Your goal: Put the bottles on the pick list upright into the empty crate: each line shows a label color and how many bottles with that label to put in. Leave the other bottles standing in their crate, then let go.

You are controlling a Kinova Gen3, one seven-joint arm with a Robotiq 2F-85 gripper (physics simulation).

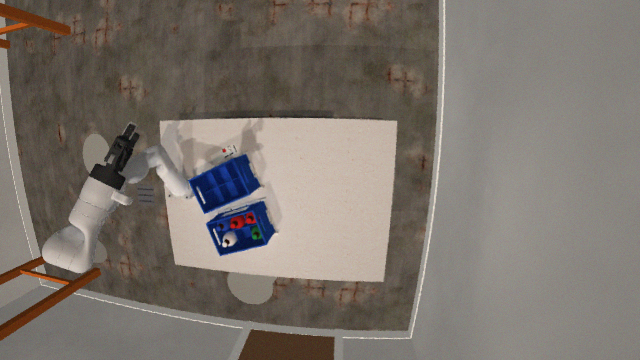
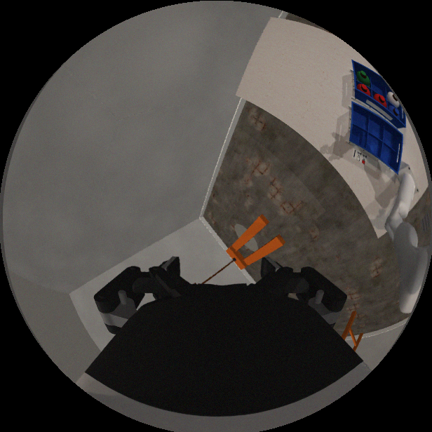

Scene:
gripper: image 1; image 2
same spot on gripper: (image 1: 129, 134) = (image 2: 159, 265)

